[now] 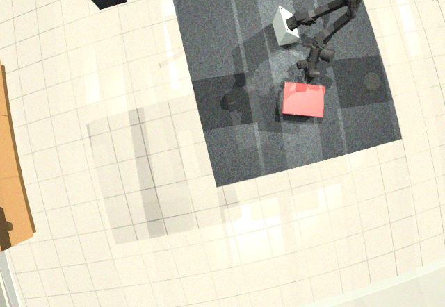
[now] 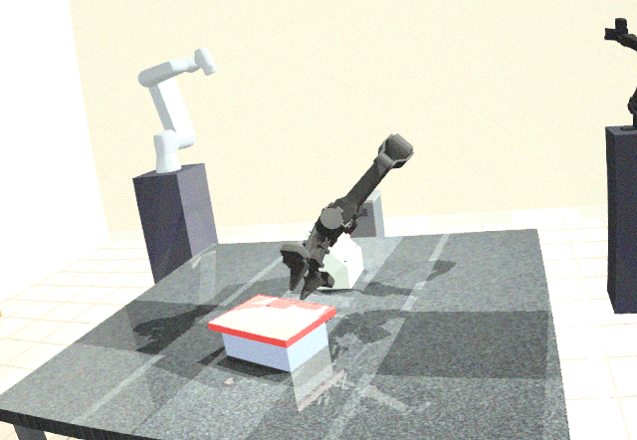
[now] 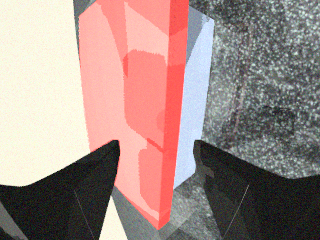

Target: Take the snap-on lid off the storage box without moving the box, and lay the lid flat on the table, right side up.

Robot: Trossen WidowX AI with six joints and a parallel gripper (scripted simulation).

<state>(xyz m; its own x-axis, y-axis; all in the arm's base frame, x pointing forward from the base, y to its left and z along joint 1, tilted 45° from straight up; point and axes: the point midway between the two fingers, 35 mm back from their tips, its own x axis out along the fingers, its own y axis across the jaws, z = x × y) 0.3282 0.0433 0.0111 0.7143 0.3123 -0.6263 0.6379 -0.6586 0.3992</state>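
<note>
Now: gripper tip 100 mm short of the red lid, 30 mm to the left of it and 20 mm above it. From my gripper tip the other things lie so: storage box 100 mm ahead, 30 mm to the right, 60 mm below.
</note>
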